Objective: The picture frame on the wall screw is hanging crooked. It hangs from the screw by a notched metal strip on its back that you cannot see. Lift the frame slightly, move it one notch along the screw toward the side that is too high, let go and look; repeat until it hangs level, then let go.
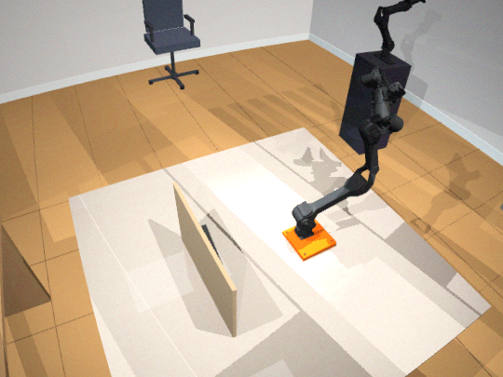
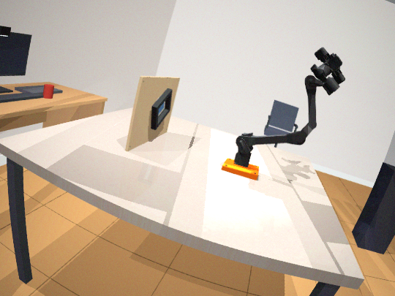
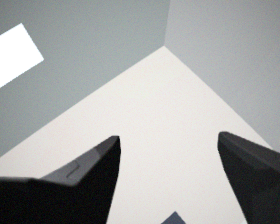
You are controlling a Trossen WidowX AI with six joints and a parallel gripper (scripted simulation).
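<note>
Now: the picture frame 740 mm ahead of my gripper tip, 190 mm to the left of it and 460 mm below it. From my gripper tip the other things lie so: wall board (750 mm ahead, 200 mm to the left, 470 mm below).
</note>
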